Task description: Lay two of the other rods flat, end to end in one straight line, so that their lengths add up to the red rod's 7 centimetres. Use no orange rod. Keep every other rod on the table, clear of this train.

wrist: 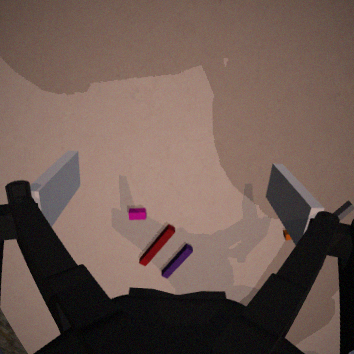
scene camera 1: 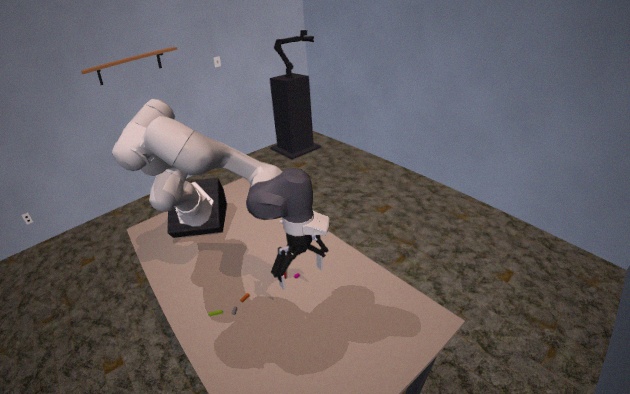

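Note:
My gripper (scene camera 1: 301,274) (wrist: 174,173) is open and empty, above the table and the magenta rod. The short magenta rod (scene camera 1: 297,275) (wrist: 137,214) lies flat. The red rod (scene camera 1: 285,275) (wrist: 157,245) lies slanted in the wrist view, partly hidden by a finger in the scene view. The purple rod (wrist: 177,260) lies beside it, roughly parallel and apart; the finger hides it in the scene view. The orange rod (scene camera 1: 245,297) (wrist: 287,234), grey rod (scene camera 1: 234,310) (wrist: 343,209) and green rod (scene camera 1: 215,313) lie apart; the right finger partly covers orange and grey in the wrist view.
The rods lie on the pinkish table (scene camera 1: 360,270). The robot's black base block (scene camera 1: 216,210) stands at the table's far end. A dark pedestal (scene camera 1: 292,115) with a small black arm stands on the floor beyond. Arm shadows fall across the table.

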